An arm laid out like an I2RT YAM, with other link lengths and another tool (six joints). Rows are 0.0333 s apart.
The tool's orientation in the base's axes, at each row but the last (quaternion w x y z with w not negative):
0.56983, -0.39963, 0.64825, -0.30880
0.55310, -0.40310, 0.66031, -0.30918
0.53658, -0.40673, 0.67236, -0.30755
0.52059, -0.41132, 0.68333, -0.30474
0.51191, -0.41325, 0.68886, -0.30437
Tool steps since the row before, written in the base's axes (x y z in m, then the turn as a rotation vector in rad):
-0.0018, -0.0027, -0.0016, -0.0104, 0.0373, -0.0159
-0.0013, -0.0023, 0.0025, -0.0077, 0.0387, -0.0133
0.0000, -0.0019, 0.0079, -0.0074, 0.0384, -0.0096
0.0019, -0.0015, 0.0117, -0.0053, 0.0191, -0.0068
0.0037, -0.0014, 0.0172, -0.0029, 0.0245, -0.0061
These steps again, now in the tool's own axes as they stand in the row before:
0.0032, 0.0003, -0.0017, -0.0243, 0.0336, -0.0057
0.0009, -0.0030, -0.0019, -0.0270, 0.0316, -0.0035
-0.0021, -0.0076, -0.0019, -0.0285, 0.0282, -0.0041
-0.0043, -0.0111, -0.0014, -0.0130, 0.0161, -0.0030
-0.0071, -0.0161, -0.0015, -0.0184, 0.0175, -0.0009

